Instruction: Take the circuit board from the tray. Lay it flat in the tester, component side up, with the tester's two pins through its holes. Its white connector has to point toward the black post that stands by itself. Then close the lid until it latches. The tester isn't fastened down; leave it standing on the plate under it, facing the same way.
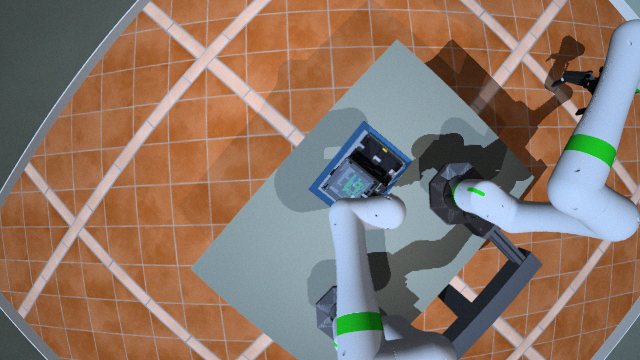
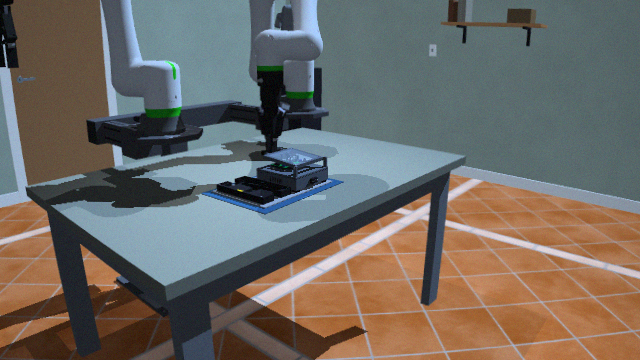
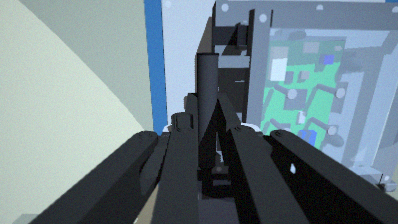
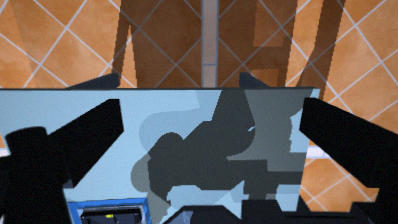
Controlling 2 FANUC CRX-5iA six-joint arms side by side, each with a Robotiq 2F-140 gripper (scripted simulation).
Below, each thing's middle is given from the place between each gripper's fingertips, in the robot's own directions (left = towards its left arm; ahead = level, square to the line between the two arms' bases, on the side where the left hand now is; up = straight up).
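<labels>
The clear lid point(image 1: 349, 182) still has my left gripper 90 mm short of it, 10 mm to the right of it and 30 mm above it. Measured from that same left hand, the black tray point(image 1: 371, 148) is 80 mm ahead, 160 mm to the right and 100 mm below.
With the black tray as the reference, my right gripper is 34 cm short of it, 62 cm to the right of it and 44 cm above it. The clear lid, taken from my right hand, is 34 cm ahead, 79 cm to the left and 36 cm below.
</labels>
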